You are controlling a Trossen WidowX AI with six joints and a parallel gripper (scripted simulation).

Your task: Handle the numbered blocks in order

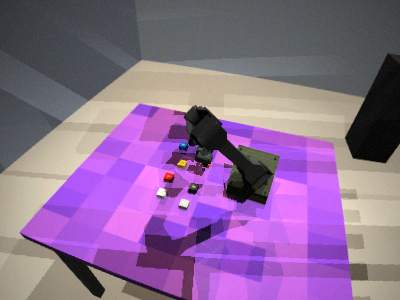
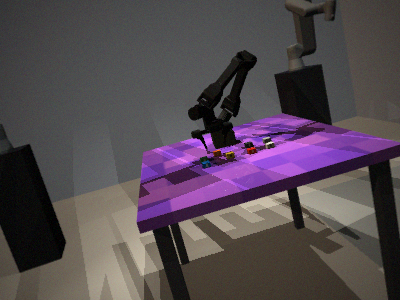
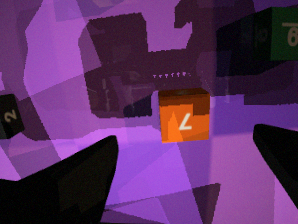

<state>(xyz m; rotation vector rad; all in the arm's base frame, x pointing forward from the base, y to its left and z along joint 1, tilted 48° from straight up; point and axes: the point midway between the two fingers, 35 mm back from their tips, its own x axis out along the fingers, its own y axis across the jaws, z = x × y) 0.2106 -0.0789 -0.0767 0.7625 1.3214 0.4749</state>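
The orange block lies 1 cm ahead of my gripper tip and 2 cm below it. The rest, counted from my gripper tip: black block (3 cm ahead, 14 cm to the left, 2 cm below); then green block (5 cm ahead, 8 cm to the right, 2 cm below); then yellow block (11 cm ahead, 3 cm to the left, 2 cm below).
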